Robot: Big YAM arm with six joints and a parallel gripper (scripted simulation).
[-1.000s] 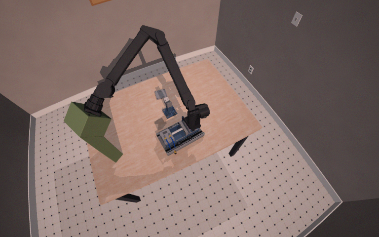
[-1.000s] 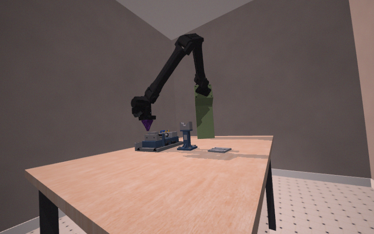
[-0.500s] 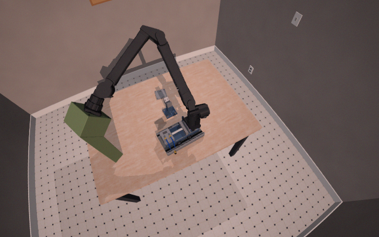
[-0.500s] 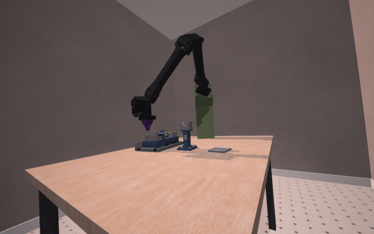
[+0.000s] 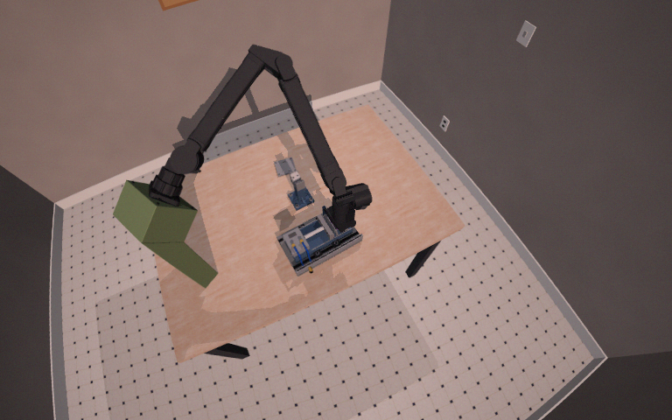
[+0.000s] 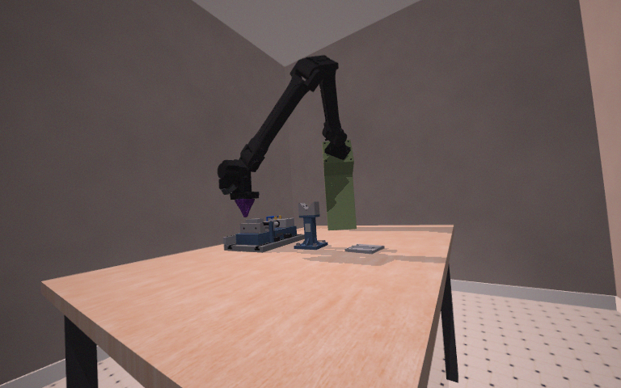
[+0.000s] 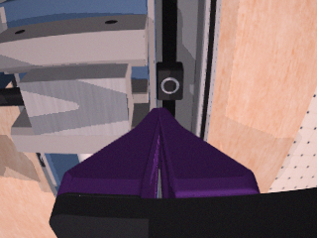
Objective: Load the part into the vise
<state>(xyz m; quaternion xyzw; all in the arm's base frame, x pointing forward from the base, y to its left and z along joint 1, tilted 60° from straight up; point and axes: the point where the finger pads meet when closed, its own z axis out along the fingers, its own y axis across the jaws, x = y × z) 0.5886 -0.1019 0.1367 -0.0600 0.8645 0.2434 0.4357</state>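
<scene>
My hand is 20 mm past the part, 40 mm to the right of it and 40 mm above it. Round my hand: fixed jaw (60 mm to the left, 50 mm below); work stop rod (50 mm behind, 90 mm to the left, 40 mm below); moving jaw (60 mm behind, 30 mm to the left, 50 mm below).
</scene>
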